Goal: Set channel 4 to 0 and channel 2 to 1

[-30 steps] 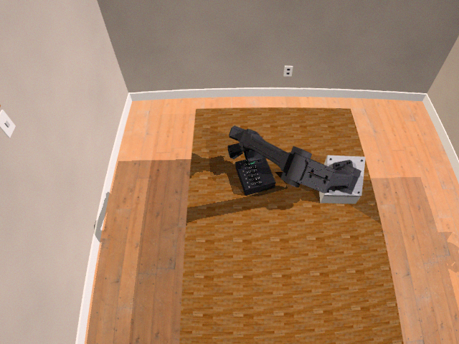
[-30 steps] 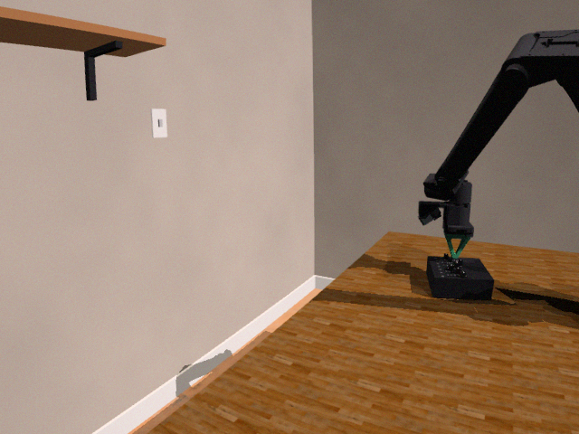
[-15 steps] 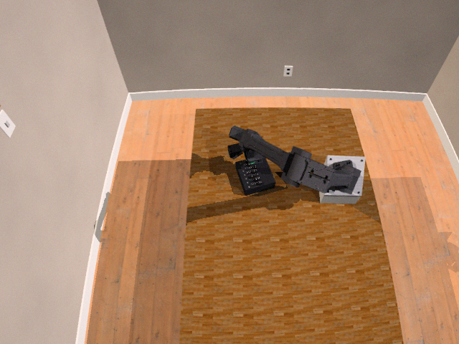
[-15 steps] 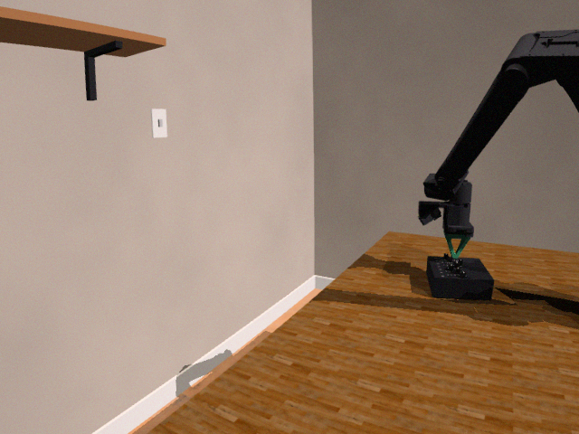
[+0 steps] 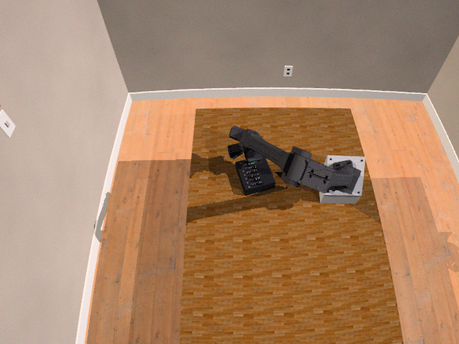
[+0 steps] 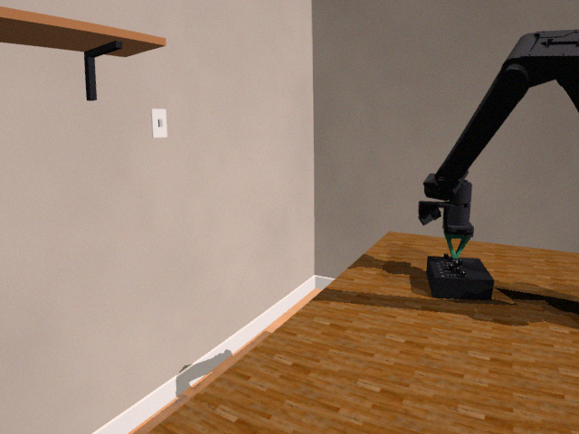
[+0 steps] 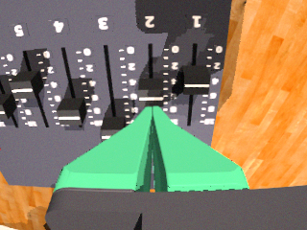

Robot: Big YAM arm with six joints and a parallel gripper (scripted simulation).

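Right now the channel 1 fader cap is 20 mm ahead of my hand, 20 mm to the right of it and 10 mm below it. Round my hand: channel 2 fader cap (10 mm ahead, 10 mm below); channel 3 cap (10 mm behind, 20 mm to the left, 10 mm below); channel 4 fader cap (10 mm behind, 40 mm to the left, 10 mm below).
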